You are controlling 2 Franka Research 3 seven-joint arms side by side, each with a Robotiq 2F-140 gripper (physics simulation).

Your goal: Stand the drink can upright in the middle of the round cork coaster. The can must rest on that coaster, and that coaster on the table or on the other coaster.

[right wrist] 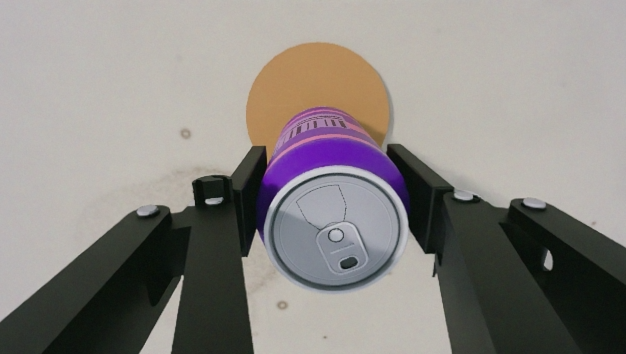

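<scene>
A purple drink can (332, 200) with pink stripes and a silver top is in the middle of the right wrist view, top towards the camera. My right gripper (326, 167) is shut on it, one finger on each side. The round cork coaster (315, 75) lies on the table behind the can's lower end, which overlaps the near part of the coaster in this view. The can's base and any gap between it and the coaster are hidden. My left gripper does not show in this view.
The pale table top (100, 75) with a few small round stains surrounds the coaster. A soft shadow falls at the coaster's right edge. The other coaster does not show in this view.
</scene>
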